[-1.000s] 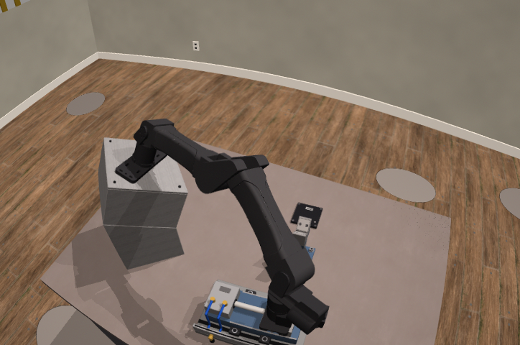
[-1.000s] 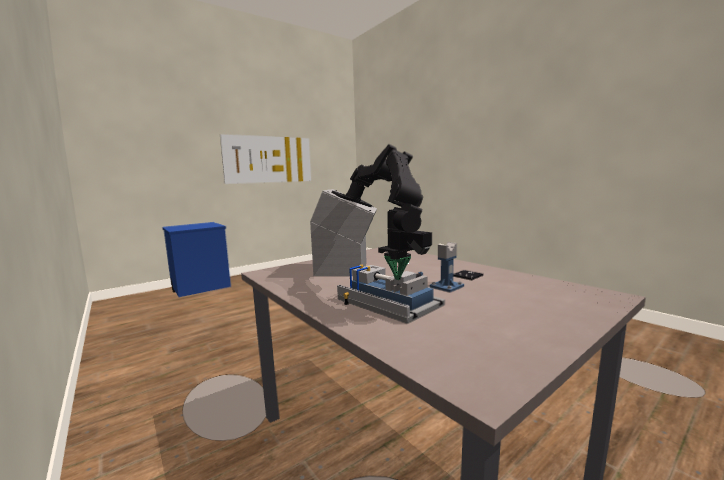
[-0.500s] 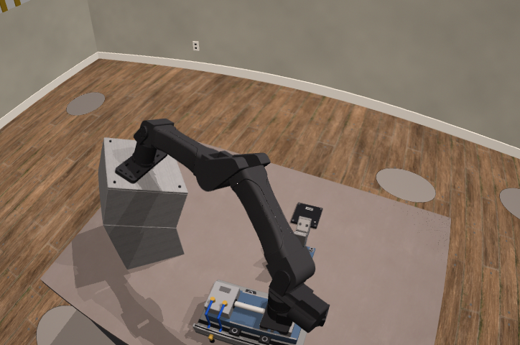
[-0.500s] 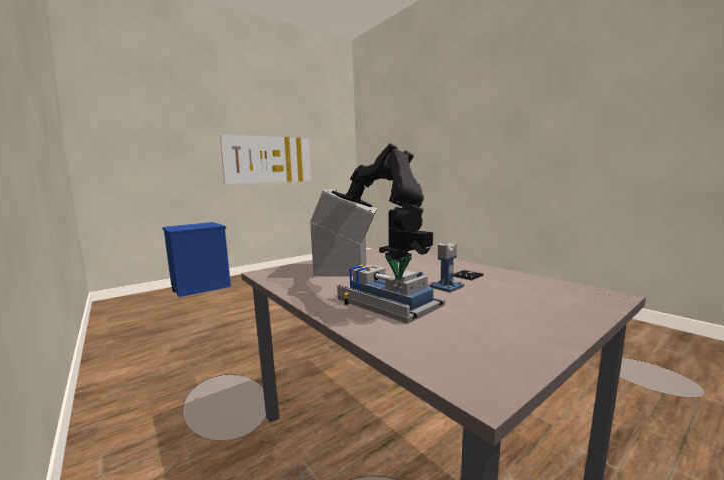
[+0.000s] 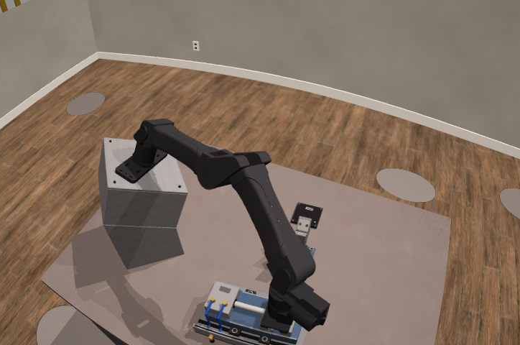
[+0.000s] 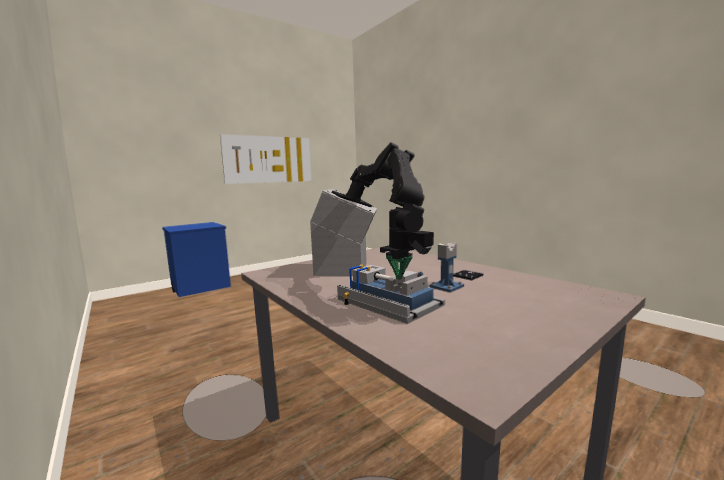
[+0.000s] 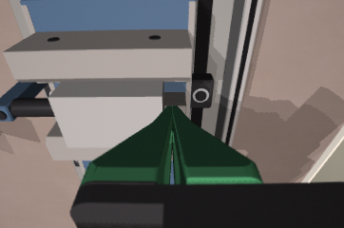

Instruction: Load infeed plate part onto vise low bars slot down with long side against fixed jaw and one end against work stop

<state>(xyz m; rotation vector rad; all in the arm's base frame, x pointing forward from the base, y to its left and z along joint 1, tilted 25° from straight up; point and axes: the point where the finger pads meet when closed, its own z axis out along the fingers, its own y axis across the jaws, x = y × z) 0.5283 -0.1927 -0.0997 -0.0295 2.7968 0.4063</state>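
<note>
The part is 4 cm to the left of my hand and 2 cm below it. From my hand the other things lie so: work stop rod 1 cm behind, 9 cm to the left, 2 cm below; then air cylinder 17 cm behind, 3 cm to the left, 3 cm below; then piston rod 9 cm behind, 3 cm to the left, 3 cm below.
</note>
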